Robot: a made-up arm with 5 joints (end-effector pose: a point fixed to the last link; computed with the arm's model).
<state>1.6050 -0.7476 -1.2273 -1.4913 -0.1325</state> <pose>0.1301 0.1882 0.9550 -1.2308 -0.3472 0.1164</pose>
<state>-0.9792 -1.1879 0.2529 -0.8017 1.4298</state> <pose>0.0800 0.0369 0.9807 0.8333 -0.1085 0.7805</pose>
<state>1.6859 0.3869 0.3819 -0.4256 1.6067</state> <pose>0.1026 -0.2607 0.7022 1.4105 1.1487 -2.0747</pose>
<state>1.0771 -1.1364 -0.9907 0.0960 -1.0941</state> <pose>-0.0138 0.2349 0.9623 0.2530 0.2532 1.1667</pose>
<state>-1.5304 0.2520 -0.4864 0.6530 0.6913</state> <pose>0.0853 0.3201 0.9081 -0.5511 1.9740 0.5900</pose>
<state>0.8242 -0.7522 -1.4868 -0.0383 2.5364</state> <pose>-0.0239 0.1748 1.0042 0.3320 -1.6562 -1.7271</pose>
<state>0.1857 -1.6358 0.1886 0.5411 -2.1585</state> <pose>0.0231 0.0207 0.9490 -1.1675 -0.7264 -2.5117</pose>
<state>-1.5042 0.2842 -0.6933 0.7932 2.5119</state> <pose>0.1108 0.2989 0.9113 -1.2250 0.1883 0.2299</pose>
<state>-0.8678 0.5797 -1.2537 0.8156 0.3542</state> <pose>0.2756 0.2623 0.9781 0.4900 1.9982 0.5309</pose>
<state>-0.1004 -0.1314 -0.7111 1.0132 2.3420</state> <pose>0.2785 0.0517 0.9913 -0.5709 0.9086 -0.9808</pose>
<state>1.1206 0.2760 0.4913 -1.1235 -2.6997</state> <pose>0.2126 -0.2238 0.7342 -1.3921 0.5639 -2.6757</pose>
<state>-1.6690 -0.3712 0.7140 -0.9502 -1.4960</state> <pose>0.0936 0.2134 0.8390 -0.3200 -1.6245 -1.2319</pose>
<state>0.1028 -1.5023 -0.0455 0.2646 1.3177</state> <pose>-0.0001 0.0608 0.9693 0.6431 -0.0345 -0.2819</pose>
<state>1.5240 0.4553 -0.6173 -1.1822 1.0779</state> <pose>0.1515 -0.2681 0.9218 0.5707 -0.5140 -1.3951</pose>
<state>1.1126 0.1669 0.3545 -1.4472 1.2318</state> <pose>0.2478 -0.1982 0.8020 0.7948 -0.0250 -1.2790</pose>
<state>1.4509 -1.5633 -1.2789 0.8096 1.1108</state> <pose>0.0995 0.3396 0.8023 0.0634 -0.9705 -1.0745</pose>
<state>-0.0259 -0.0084 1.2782 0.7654 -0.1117</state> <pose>0.2261 0.0404 0.6258 -1.2887 -1.8746 1.2466</pose>
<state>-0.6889 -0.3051 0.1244 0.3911 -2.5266</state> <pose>0.2846 0.1526 0.8938 -1.5280 -0.5556 -0.8425</pose>
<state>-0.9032 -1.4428 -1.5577 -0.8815 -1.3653</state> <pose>-0.0813 -0.2286 0.7129 -1.8322 -1.2794 1.9533</pose>
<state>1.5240 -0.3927 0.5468 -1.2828 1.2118</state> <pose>0.1467 -0.1724 0.8707 0.6790 -0.3653 -1.5934</pose>
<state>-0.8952 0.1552 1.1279 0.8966 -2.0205</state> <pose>0.1886 0.1029 0.6314 -2.4637 -0.7037 1.3921</pose>
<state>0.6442 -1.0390 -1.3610 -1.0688 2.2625</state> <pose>-0.1039 0.1973 0.9133 0.6237 -2.5980 -0.4483</pose>
